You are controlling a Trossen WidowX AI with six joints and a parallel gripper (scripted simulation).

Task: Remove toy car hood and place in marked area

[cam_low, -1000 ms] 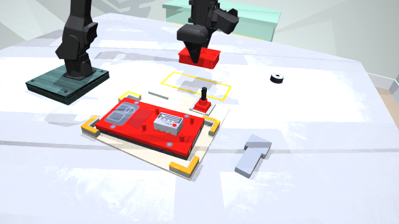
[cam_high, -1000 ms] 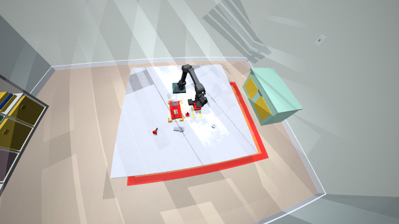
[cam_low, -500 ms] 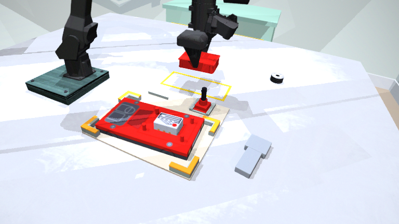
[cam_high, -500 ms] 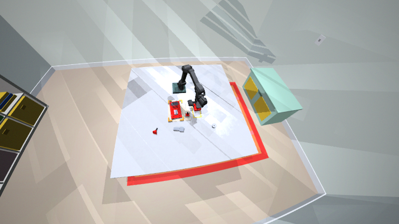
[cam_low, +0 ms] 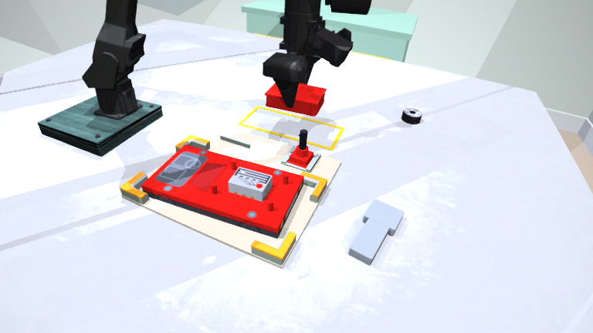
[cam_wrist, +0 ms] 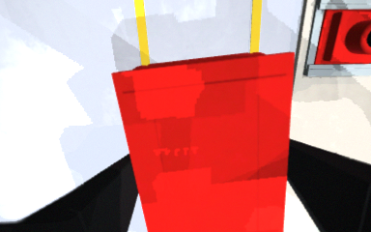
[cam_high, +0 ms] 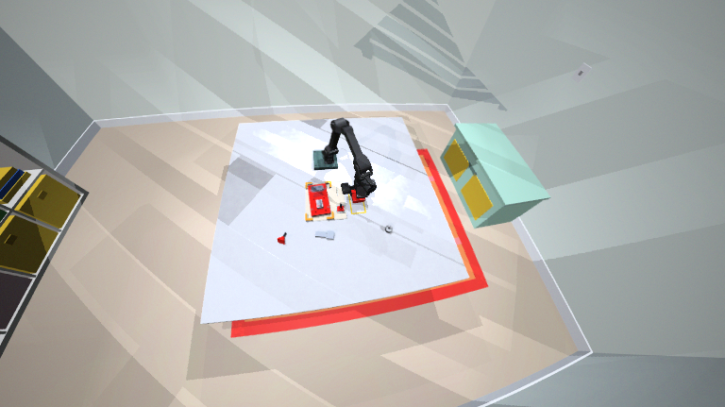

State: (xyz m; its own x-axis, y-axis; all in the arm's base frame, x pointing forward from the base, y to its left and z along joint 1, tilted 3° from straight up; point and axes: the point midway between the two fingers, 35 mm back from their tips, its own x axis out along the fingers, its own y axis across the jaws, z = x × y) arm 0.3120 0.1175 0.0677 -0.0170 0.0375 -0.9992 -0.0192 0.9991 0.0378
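My gripper tip is 4 cm short of the small base, 10 cm to the left of it and 3 cm above it. Round my gripper tip: black wheel: 22 cm ahead, 14 cm to the left, 5 cm below; then red hood: 1 cm above.
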